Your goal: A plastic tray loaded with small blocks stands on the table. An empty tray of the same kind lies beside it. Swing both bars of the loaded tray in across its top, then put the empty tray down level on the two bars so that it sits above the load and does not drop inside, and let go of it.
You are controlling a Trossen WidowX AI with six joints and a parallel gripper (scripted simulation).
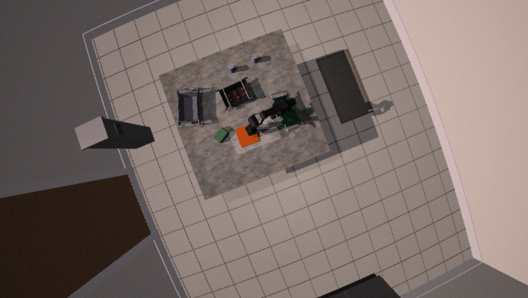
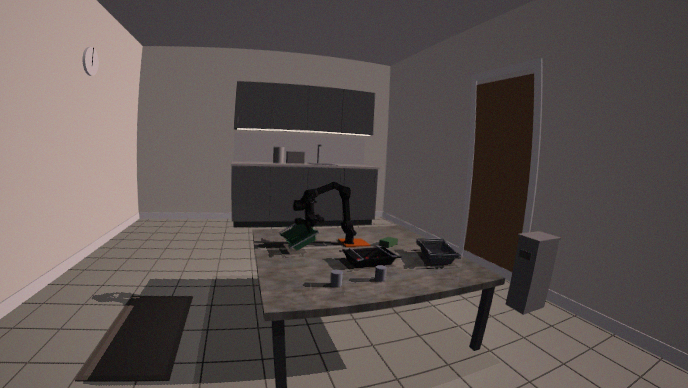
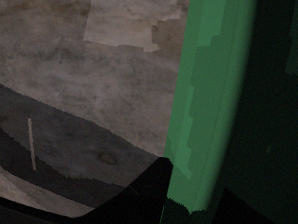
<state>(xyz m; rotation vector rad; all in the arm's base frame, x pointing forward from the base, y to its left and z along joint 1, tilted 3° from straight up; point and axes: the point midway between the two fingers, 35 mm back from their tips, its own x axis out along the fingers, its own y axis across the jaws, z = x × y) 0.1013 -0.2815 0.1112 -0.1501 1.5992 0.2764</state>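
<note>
Right now the green tray is 20 mm ahead of my gripper tip, 80 mm to the right of it and 10 mm below it. Also, from my gripper tip: green block (80 mm behind, 560 mm to the left, 80 mm below).
</note>
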